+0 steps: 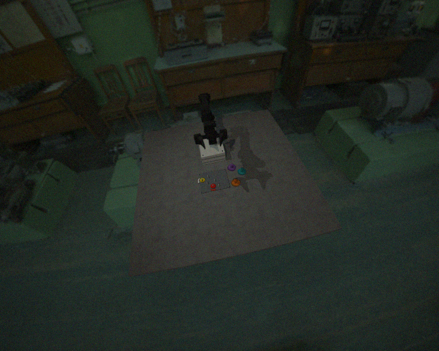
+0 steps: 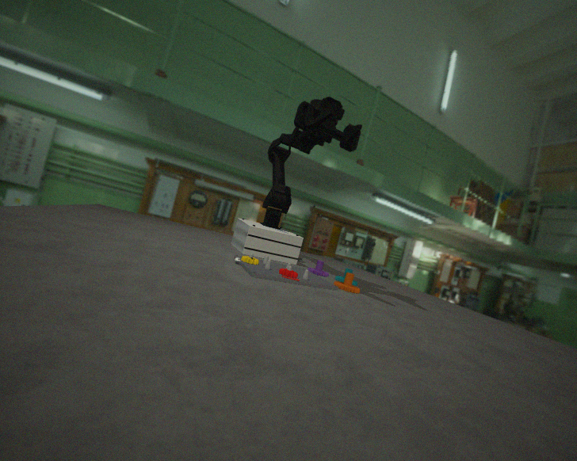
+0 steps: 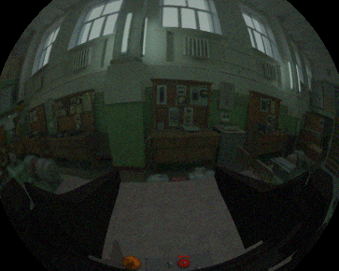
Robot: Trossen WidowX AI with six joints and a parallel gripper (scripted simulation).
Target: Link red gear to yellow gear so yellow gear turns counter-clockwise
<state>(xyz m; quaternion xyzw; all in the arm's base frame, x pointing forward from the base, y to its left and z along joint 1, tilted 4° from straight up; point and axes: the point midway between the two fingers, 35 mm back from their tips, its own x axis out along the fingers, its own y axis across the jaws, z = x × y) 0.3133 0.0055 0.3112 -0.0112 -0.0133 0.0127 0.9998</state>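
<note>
Right now my gripper tip is 37 cm above the teal gear, 18 cm to the right of it and 9 cm past it. Also, from my gripper tip: red gear 37 cm below, 5 cm to the right; orange gear 37 cm below, 12 cm to the left; yellow gear 37 cm below, 12 cm to the right, 7 cm behind.
</note>
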